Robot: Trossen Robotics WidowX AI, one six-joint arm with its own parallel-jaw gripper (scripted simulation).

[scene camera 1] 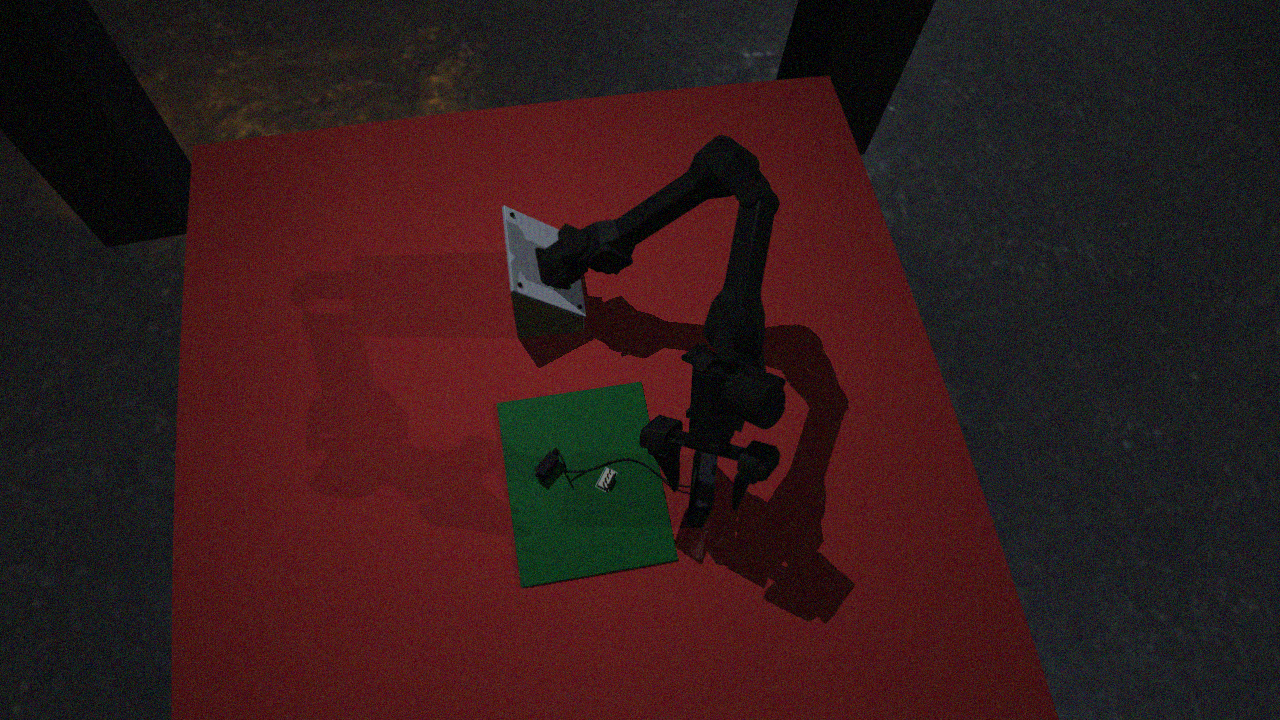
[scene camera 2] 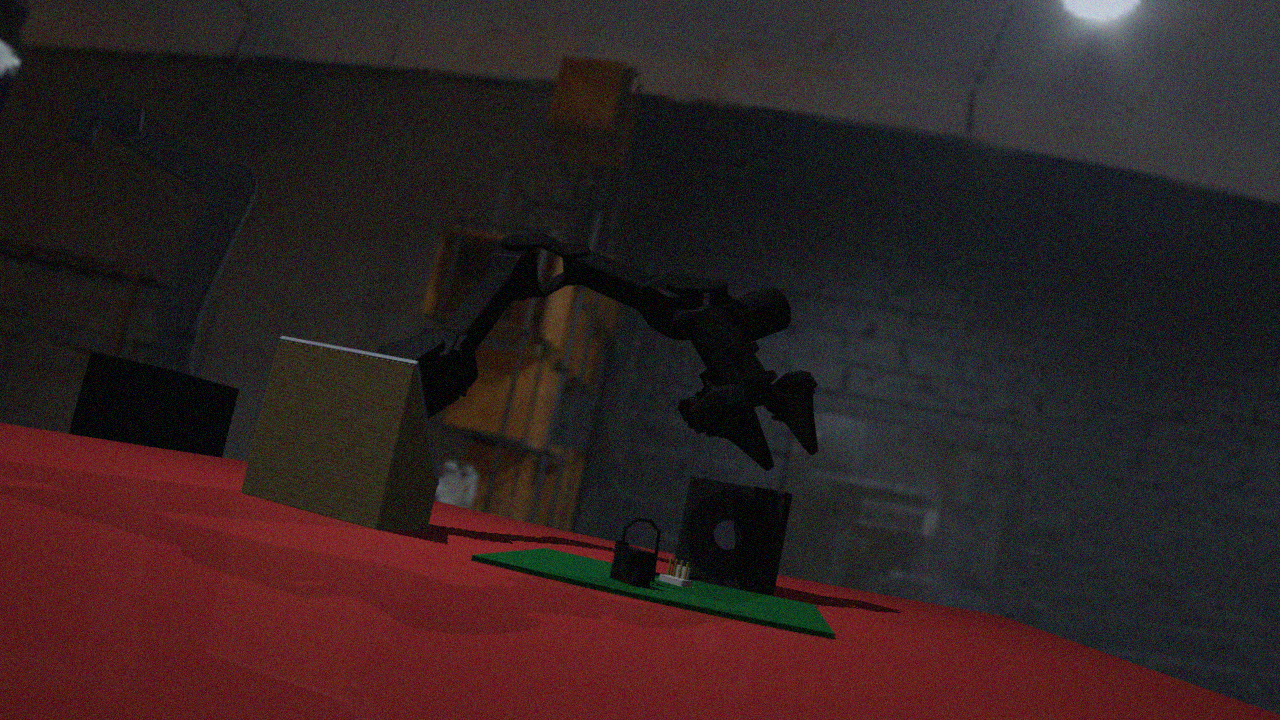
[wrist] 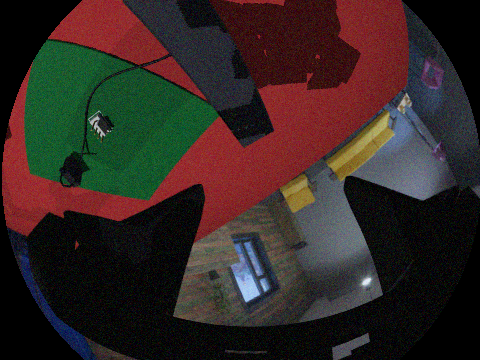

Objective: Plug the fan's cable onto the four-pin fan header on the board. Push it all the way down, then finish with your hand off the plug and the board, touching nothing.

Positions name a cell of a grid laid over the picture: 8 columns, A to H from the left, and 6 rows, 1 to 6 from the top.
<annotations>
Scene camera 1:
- my gripper: E5
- black fan: E5
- green board: D5
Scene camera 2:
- my gripper: E4
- black plug: D5
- black fan: E5
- green board: E6
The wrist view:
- my gripper: E4
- green board: C3
</annotations>
